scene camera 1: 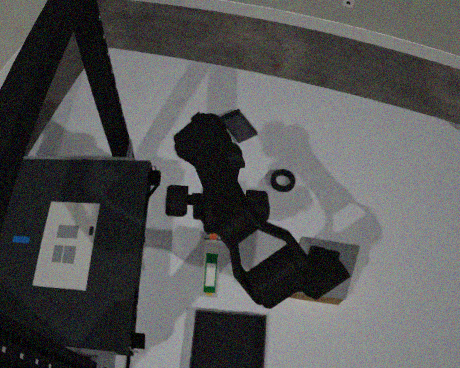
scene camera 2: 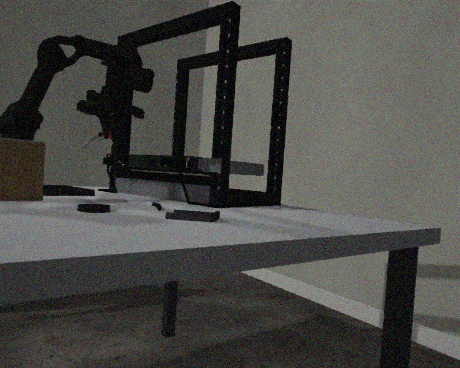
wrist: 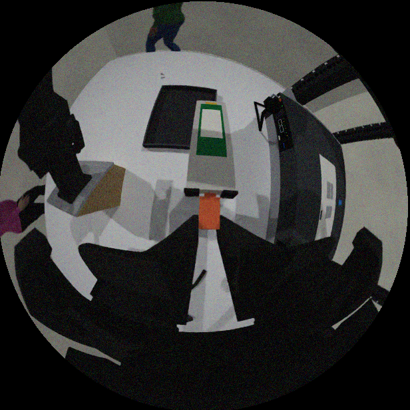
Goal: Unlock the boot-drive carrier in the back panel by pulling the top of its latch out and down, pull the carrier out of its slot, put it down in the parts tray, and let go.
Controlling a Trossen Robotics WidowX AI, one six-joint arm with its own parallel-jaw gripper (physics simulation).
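Seen in the pictures: gripper, fingertip midpoint: point(scene camera 1: 213, 232) point(scene camera 2: 108, 139); arm's base at its link origin: point(scene camera 1: 321, 262) point(scene camera 2: 17, 153).
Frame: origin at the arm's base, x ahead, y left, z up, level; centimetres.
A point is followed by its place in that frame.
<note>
The carrier point(scene camera 1: 210, 272) {x 21.5, y 9.8, z 6.1 cm} point(wrist: 211, 172), a long grey piece with a green-and-white label, is outside the chassis. Its orange latch point(scene camera 1: 213, 237) {x 22.7, y 3.1, z 7.3 cm} point(wrist: 209, 212) is between my fingertips. My gripper point(scene camera 2: 107, 134) {x 23.1, y 1.6, z 6.2 cm} point(wrist: 206, 219) is shut on the latch and holds the carrier above the table. The carrier's label end points towards the parts tray. In the wrist view its far end overlaps the near corner of the dark parts tray point(scene camera 1: 227, 340) {x 15.5, y 18.7, z -11.0 cm} point(wrist: 167, 120). In scene camera 1 the carrier is short of the tray. The slot in the back panel cannot be made out.
The dark chassis point(scene camera 1: 120, 195) {x 45.6, y -3.1, z 2.9 cm} point(wrist: 300, 170) stands beside the carrier, with rack posts point(scene camera 1: 102, 85) {x 50.0, y -14.5, z 24.7 cm} point(scene camera 2: 225, 110) {x 49.8, y -18.6, z 16.9 cm} around it. A black ring point(scene camera 1: 283, 180) {x 10.7, y -27.2, z -11.2 cm} point(scene camera 2: 94, 208) {x 10.4, y -28.5, z -10.6 cm} and a small dark box point(scene camera 1: 240, 126) {x 26.5, y -40.9, z -11.3 cm} point(scene camera 2: 192, 215) {x 25.1, y -43.0, z -10.4 cm} lie on the table. A brown-sided block point(scene camera 2: 20, 170) {x 0.3, y -3.9, z -4.1 cm} point(wrist: 105, 190) stands under the arm.
</note>
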